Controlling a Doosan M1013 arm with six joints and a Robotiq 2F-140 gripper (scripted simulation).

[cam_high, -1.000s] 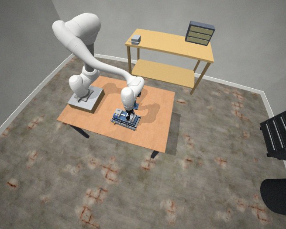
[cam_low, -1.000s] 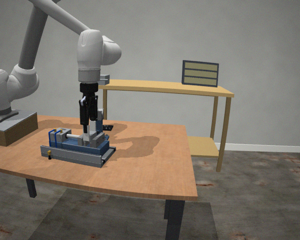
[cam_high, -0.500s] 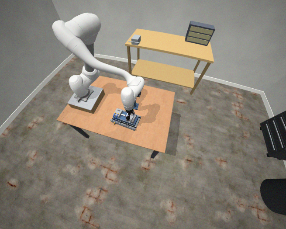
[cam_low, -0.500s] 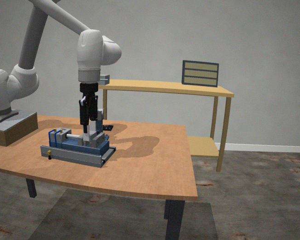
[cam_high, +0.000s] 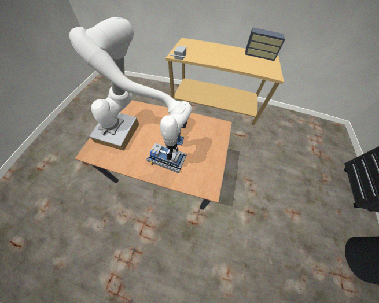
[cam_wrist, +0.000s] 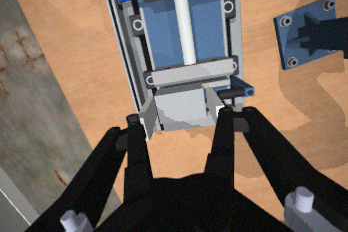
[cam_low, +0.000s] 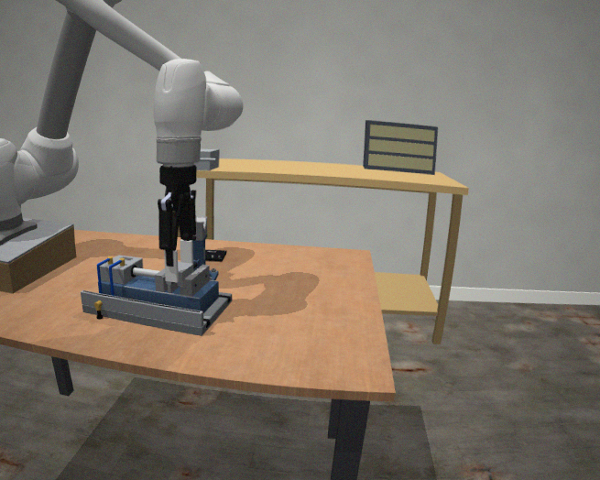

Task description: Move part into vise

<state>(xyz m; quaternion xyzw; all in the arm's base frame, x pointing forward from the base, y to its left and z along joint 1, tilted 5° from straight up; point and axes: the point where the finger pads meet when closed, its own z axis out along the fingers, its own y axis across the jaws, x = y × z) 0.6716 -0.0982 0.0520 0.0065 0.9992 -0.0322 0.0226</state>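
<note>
Right now my hand is 3 cm above the part. Round my hand: work stop (7 cm to the left, 3 cm below); moving jaw (4 cm below, 4 cm behind, 2 cm to the left); fixed jaw (4 cm below, 3 cm ahead, 2 cm to the left).
</note>
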